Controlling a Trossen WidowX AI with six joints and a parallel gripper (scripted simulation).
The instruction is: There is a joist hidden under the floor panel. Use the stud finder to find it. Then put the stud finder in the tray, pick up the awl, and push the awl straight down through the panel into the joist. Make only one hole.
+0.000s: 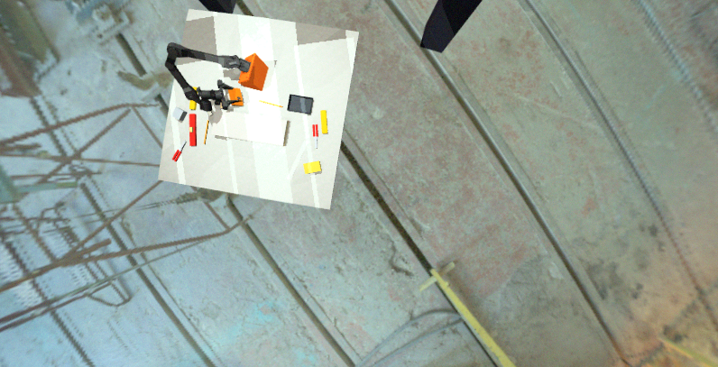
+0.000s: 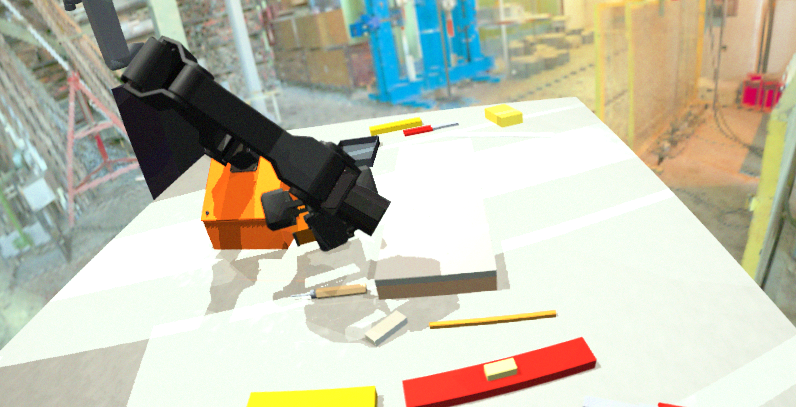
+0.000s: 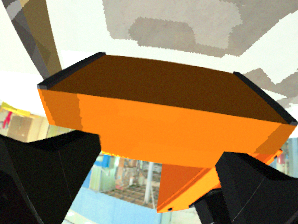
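The stud finder is 1 cm ahead of my gripper tip and 1 cm to the left of it. The rest, counted from my gripper tip: white block (16 cm ahead, 22 cm to the right, 7 cm below); then awl (3 cm ahead, 15 cm to the right, 7 cm below); then dark tray (6 cm behind, 41 cm to the left, 7 cm below).
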